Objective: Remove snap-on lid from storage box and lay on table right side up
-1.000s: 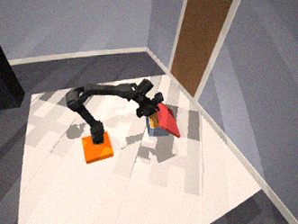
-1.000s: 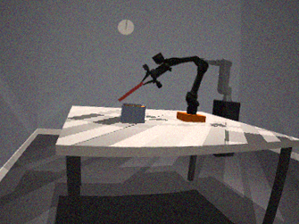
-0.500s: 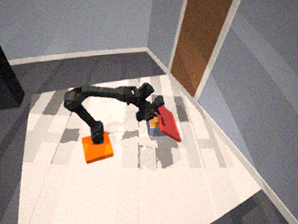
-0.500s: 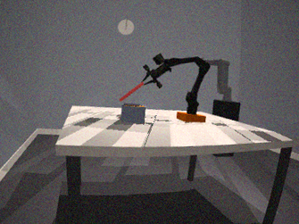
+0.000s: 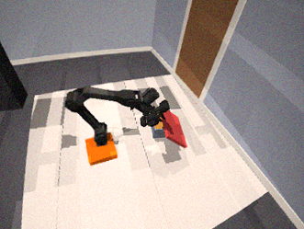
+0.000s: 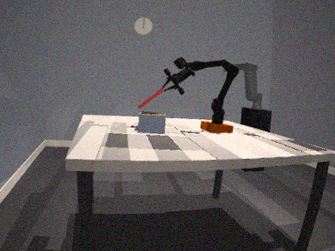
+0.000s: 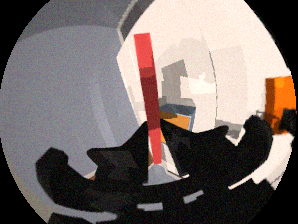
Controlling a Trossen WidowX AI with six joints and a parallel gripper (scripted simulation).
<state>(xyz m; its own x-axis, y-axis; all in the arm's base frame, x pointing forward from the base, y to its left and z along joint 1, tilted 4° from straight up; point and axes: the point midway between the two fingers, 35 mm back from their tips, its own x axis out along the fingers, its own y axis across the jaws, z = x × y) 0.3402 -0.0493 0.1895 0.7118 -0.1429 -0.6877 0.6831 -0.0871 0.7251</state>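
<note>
Right now my gripper tip is 6 cm short of the red lid, 5 cm above it and 1 cm to the left of it. The rest, counted from my gripper tip: storage box 19 cm below, 13 cm to the left, 7 cm ahead.
</note>
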